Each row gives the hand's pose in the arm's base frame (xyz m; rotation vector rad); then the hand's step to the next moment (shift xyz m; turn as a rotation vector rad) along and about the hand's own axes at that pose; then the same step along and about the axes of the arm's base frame.
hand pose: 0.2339 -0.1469 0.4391 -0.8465 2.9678 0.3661
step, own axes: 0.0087 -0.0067 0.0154 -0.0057 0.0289 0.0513
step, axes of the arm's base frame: -0.0044 -0.0064 -0.0172 -0.0119 0.0388 -0.0431
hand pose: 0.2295 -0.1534 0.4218 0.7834 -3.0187 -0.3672
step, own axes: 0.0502 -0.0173 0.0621 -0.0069 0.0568 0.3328
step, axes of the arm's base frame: -0.0394 -0.0248 -0.0672 -0.0410 0.1262 -0.3105
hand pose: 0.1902 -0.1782 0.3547 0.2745 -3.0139 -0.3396
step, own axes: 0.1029 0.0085 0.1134 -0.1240 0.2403 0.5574
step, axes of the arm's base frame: -0.1152 0.0127 -0.1004 0.0170 0.3718 -0.4953
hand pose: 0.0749 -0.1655 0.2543 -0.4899 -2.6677 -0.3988
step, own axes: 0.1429 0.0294 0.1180 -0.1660 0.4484 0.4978
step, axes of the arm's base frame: -0.1502 0.1063 -0.0366 0.1541 0.5266 -0.4187
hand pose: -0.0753 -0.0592 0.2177 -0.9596 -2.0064 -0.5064
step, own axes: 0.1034 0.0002 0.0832 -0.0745 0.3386 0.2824
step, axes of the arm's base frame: -0.0797 0.0993 0.0374 0.1460 0.3602 -0.2211
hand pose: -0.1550 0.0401 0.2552 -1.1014 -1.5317 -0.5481
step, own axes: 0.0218 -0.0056 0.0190 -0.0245 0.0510 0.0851
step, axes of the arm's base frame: -0.0133 0.0206 0.0164 -0.0001 0.0845 -0.0575
